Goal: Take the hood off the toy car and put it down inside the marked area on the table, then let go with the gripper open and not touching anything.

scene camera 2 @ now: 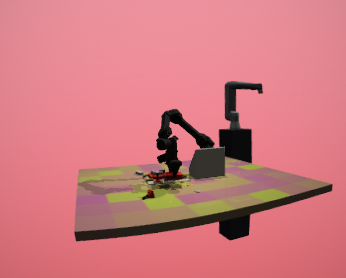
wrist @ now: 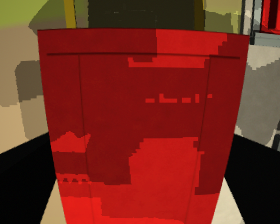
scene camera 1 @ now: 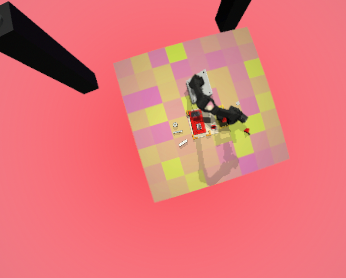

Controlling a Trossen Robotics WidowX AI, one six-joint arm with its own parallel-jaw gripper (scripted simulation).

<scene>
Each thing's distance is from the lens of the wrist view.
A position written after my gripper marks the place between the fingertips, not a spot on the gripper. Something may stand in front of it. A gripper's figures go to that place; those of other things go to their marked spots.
my gripper (wrist: 140,141): 0.10 m
red hood (wrist: 139,118): 0.08 m
</scene>
